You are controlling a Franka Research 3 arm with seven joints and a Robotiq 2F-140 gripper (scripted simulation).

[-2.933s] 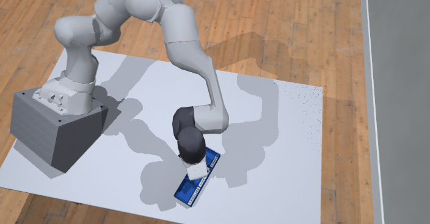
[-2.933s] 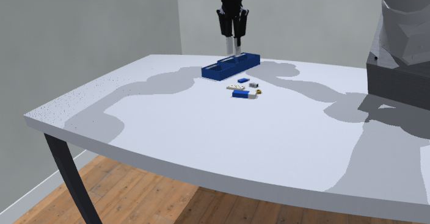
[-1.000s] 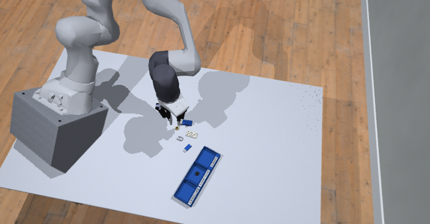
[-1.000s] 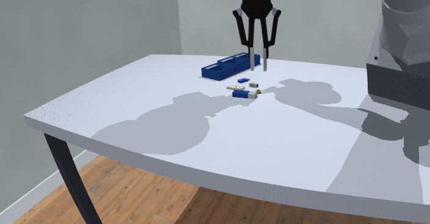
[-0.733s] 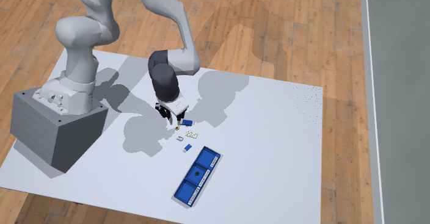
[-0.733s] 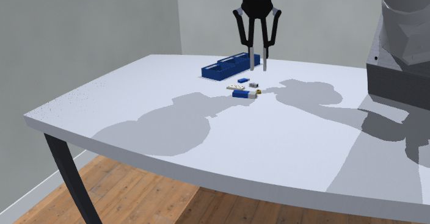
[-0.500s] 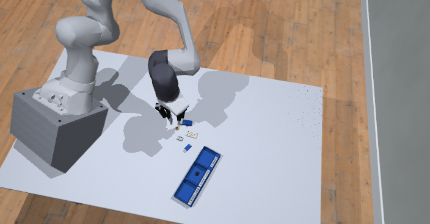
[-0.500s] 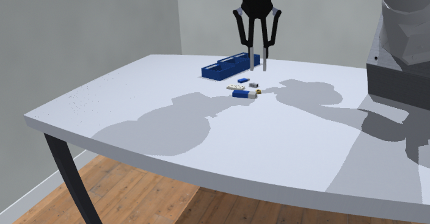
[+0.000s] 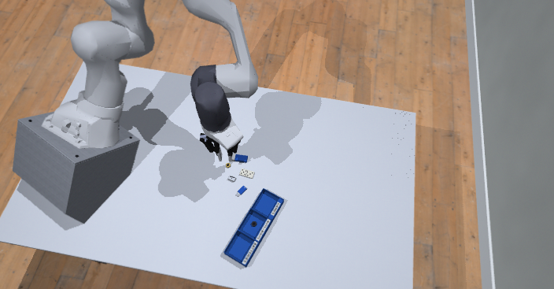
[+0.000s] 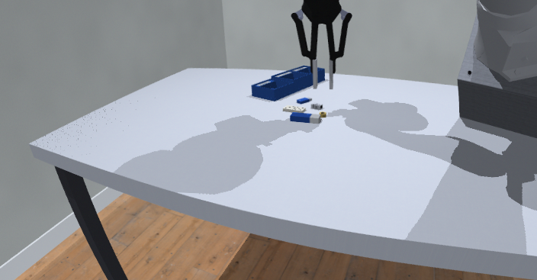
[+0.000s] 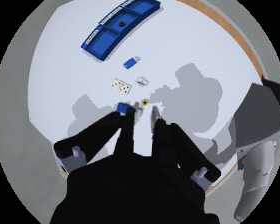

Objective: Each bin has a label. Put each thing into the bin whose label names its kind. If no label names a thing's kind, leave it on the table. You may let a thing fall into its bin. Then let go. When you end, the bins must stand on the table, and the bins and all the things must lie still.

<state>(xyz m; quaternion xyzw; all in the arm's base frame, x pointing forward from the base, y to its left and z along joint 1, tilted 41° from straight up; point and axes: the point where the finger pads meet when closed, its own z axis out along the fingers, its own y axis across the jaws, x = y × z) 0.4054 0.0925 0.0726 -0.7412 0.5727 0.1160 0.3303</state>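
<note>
Now: the gold ring 10 cm below my hand. Also, from my hand: white eraser 2 cm ahead, 4 cm to the left, 10 cm below; grey block 3 cm ahead, 4 cm to the right, 9 cm below; cream domino 8 cm ahead, 1 cm to the right, 10 cm below.
</note>
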